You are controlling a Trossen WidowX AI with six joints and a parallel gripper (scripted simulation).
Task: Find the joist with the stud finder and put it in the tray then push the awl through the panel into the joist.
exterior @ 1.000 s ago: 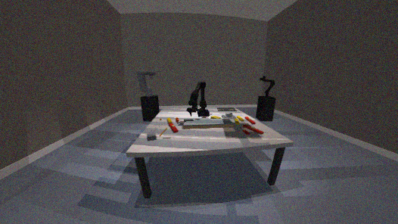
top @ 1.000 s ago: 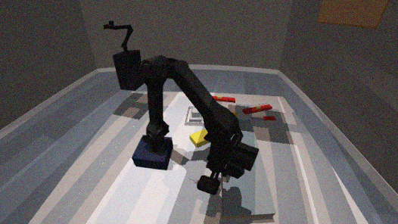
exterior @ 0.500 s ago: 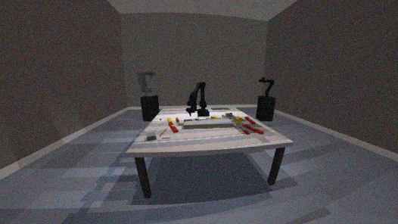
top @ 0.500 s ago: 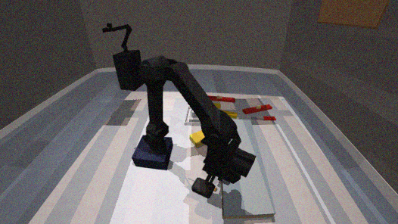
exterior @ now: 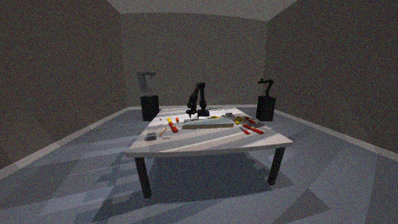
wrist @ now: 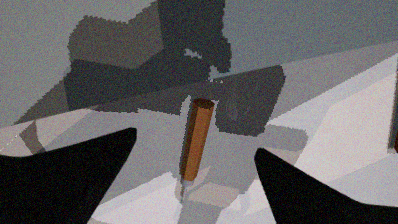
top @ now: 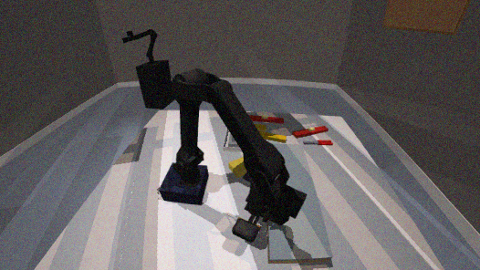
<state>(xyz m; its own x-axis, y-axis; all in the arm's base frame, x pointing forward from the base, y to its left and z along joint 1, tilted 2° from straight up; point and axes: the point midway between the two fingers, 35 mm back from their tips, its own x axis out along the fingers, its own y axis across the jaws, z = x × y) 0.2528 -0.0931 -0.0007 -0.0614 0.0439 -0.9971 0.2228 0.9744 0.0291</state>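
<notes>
My gripper tip is now 5 cm past the awl, 1 cm to the right of it and 2 cm above it. The rest, counted from my gripper tip: pencil-like stick 34 cm ahead, 25 cm to the right, 3 cm below; then tray 17 cm behind, 44 cm to the left, 2 cm below; then yellow block 9 cm behind, 26 cm to the left, 2 cm below.
</notes>
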